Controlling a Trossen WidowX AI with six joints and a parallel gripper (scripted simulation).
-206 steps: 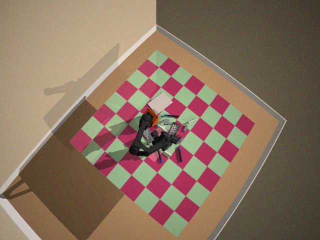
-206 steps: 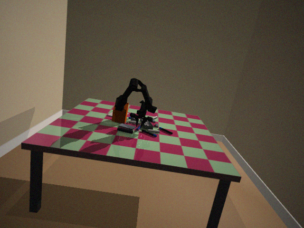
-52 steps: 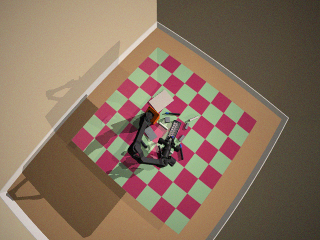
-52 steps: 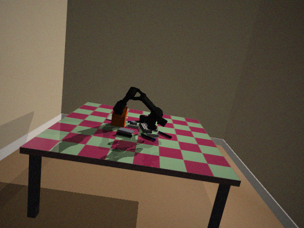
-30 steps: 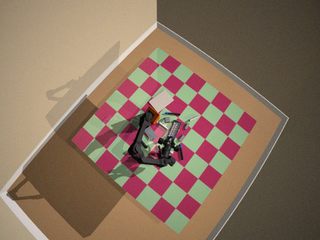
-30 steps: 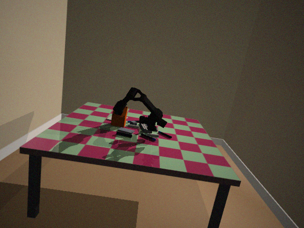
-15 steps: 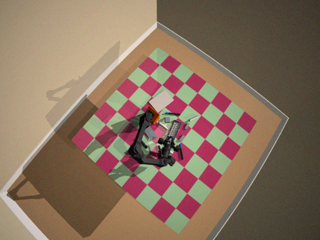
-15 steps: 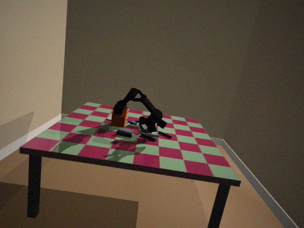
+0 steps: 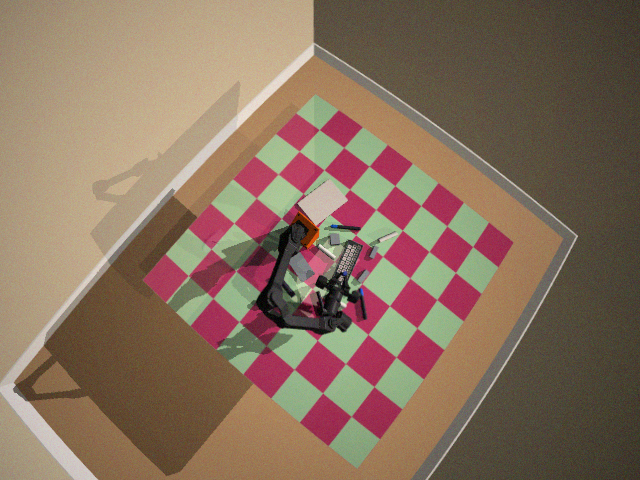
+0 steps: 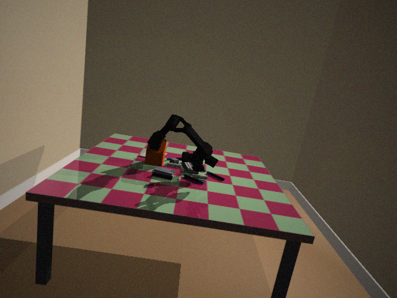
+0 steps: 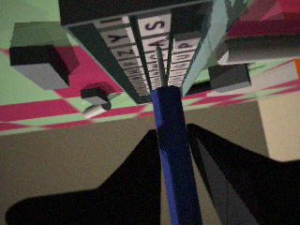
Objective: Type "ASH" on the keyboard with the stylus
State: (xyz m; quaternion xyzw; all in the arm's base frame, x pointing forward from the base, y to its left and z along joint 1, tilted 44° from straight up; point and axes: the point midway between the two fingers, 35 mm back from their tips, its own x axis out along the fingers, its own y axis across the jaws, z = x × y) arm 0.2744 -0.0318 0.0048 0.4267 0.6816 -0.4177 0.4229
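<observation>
Right now my gripper tip is 60 mm above the A key. Also, from my gripper tip: thin grey tip 50 mm below; then blue stylus 10 mm below; then H key 60 mm below, 50 mm to the left.
</observation>
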